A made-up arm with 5 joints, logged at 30 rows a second.
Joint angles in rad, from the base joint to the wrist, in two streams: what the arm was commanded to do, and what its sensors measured. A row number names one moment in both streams.
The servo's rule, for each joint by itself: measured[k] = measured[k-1] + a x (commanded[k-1-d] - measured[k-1]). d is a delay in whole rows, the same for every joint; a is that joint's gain. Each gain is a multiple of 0.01, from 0.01 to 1. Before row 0 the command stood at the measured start. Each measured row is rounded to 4 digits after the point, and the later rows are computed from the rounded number. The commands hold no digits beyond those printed.
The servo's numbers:
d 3
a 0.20 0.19 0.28 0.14 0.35
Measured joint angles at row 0:
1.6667, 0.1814, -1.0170, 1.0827, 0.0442
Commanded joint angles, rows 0 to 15:
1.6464, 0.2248, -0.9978, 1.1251, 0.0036
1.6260, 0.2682, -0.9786, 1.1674, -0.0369
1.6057, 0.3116, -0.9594, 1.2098, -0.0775
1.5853, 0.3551, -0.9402, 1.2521, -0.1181
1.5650, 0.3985, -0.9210, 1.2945, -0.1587
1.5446, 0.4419, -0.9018, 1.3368, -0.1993
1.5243, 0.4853, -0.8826, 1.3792, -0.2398
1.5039, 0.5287, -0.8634, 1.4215, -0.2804
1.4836, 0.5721, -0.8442, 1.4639, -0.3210
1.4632, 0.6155, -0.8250, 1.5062, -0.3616
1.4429, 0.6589, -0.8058, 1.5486, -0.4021
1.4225, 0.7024, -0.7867, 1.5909, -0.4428
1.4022, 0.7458, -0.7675, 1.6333, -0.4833
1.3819, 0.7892, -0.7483, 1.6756, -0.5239
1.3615, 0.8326, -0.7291, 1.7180, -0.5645
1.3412, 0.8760, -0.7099, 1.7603, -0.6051
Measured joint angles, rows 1 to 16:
1.6667, 0.1814, -1.0170, 1.0827, 0.0442
1.6667, 0.1814, -1.0170, 1.0827, 0.0442
1.6667, 0.1814, -1.0170, 1.0827, 0.0442
1.6626, 0.1896, -1.0116, 1.0886, 0.0300
1.6553, 0.2045, -1.0024, 1.0996, 0.0066
1.6454, 0.2248, -0.9904, 1.1150, -0.0228
1.6334, 0.2496, -0.9763, 1.1342, -0.0562
1.6197, 0.2779, -0.9608, 1.1566, -0.0921
1.6047, 0.3091, -0.9443, 1.1818, -0.1296
1.5886, 0.3426, -0.9270, 1.2094, -0.1682
1.5717, 0.3780, -0.9092, 1.2391, -0.2075
1.5541, 0.4149, -0.8910, 1.2706, -0.2472
1.5359, 0.4530, -0.8725, 1.3036, -0.2872
1.5173, 0.4921, -0.8538, 1.3379, -0.3274
1.4983, 0.5321, -0.8350, 1.3733, -0.3678
1.4791, 0.5727, -0.8161, 1.4097, -0.4082

